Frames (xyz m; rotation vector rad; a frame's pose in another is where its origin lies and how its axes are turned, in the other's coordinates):
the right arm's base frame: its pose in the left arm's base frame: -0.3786 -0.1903 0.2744 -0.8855 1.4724 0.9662
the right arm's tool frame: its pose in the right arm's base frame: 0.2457 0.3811 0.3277 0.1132 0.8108 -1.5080
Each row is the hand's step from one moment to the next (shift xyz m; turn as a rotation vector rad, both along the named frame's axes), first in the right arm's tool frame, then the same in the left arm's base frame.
Working: the right arm's tool frame: its pose in the left arm's base frame: -0.6301 0.2553 0.0482 -1.9405 0.9388 -0.6614

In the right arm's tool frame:
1: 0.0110 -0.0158 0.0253 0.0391 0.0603 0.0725
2: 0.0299 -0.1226 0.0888 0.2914 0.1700 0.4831
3: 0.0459 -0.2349 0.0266 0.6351 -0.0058 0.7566
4: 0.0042 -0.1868 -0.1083 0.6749 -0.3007 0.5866
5: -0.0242 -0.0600 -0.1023 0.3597 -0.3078 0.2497
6: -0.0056 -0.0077 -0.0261 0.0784 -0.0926 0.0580
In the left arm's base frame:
1: 0.0306 0.0084 0.0022 0.0543 -0.0189 -0.0844
2: 0.1263 0.0600 0.0652 0.4622 -0.0700 -0.3587
3: 0.1300 0.0571 0.1945 0.9242 -0.1599 -0.3102
4: -0.0104 0.0111 0.2154 0.9276 -0.1688 0.0324
5: -0.0677 -0.0073 0.1001 0.5009 -0.0679 0.1760
6: -0.0197 -0.0050 0.0190 0.1209 -0.0042 0.0587

